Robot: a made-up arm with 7 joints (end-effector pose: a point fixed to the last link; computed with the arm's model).
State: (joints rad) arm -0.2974 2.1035 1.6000 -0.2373 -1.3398 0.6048 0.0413
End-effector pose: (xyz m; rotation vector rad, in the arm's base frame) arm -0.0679 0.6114 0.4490 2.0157 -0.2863 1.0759
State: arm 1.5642 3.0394 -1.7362 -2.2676 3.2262 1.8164 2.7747
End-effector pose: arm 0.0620 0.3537 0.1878 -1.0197 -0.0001 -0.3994
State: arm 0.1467 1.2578 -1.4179 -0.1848 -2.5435 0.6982 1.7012
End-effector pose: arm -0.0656 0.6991 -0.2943 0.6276 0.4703 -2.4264
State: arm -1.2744 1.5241 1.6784 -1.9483 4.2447 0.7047 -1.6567
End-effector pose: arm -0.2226 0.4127 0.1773 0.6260 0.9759 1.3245
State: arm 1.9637 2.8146 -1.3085 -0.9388 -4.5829 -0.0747 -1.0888
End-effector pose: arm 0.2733 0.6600 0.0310 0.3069 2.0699 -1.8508
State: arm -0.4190 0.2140 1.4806 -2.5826 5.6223 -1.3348 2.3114
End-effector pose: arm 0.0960 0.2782 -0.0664 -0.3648 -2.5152 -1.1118
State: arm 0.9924 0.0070 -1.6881 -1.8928 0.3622 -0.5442 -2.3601
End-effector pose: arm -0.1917 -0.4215 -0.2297 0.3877 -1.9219 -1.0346
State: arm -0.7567 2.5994 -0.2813 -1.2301 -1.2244 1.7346 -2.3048
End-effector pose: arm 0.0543 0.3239 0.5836 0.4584 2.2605 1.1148
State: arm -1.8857 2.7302 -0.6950 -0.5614 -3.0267 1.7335 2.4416
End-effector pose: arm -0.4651 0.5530 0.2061 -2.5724 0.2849 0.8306
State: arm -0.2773 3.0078 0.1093 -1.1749 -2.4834 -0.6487 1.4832
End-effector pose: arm 0.1831 0.0157 0.6541 2.5808 1.2887 -0.8460
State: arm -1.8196 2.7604 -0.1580 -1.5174 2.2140 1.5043 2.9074
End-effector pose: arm -0.3976 0.2408 0.3971 -2.2968 -0.6150 1.7856
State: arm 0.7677 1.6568 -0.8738 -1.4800 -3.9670 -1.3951 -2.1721
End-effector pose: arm -0.1081 0.5302 -0.3020 1.6515 0.1464 -1.1068
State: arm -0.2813 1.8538 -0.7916 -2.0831 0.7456 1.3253 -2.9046
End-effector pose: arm 0.3224 0.3179 -0.0920 0.0502 -1.0935 2.3766
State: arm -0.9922 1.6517 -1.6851 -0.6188 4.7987 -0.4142 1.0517
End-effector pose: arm 0.3149 0.6780 -0.0027 1.0257 0.5004 -1.5139
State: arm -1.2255 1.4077 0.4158 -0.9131 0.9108 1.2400 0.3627
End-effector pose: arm 0.2966 0.5318 0.3811 -0.3752 -1.5374 0.7747
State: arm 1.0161 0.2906 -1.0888 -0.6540 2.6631 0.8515 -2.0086
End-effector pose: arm -0.5399 -0.0672 -0.5088 -1.0780 0.1511 0.2824
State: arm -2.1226 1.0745 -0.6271 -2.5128 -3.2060 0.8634 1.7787
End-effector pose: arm 0.0790 -0.1207 0.2914 -0.4388 0.5608 -0.2432
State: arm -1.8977 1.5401 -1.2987 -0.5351 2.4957 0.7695 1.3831
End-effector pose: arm 0.3969 0.5110 0.3851 -1.7892 -0.8245 1.5073
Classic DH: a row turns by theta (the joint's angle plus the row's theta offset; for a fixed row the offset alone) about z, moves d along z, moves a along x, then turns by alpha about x. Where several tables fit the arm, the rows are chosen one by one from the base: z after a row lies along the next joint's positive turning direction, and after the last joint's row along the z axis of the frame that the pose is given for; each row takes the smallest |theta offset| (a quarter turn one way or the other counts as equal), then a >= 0, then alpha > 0; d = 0 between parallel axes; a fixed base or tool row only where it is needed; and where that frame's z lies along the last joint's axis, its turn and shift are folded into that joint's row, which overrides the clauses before.
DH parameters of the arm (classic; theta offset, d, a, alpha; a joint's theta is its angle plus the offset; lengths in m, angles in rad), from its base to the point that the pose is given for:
base (fixed): 0 0 0 -1.2217
joint 1: 1.5708 0 0 1.5708
joint 2: 1.2217 0 0 -1.5708
joint 3: -1.5708 -0.416 0.0467 -1.5708
joint 4: 0 0 -0.0412 1.5708
joint 5: 0 -0.3405 0 -1.5708
joint 6: 0 0 0 1.5708
joint 7: 0 0 0 0

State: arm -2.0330 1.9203 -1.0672 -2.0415 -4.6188 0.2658 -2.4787
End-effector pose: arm 0.2097 0.1767 0.3871 -2.1570 0.7714 1.4592
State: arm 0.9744 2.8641 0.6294 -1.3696 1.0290 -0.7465 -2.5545
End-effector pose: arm 0.6267 0.1011 0.1026 -1.3225 0.2813 1.2898
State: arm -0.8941 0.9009 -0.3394 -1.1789 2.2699 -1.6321 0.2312
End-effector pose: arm 0.6390 0.2282 -0.0182 0.7052 2.1663 -1.6258
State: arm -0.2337 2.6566 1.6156 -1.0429 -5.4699 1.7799 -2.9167
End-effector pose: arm -0.1657 0.0148 0.6805 2.1757 0.7961 -1.5081
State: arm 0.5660 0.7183 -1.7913 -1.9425 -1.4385 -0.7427 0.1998
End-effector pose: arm -0.3069 -0.0995 -0.3858 -1.7914 -1.6123 -1.7065
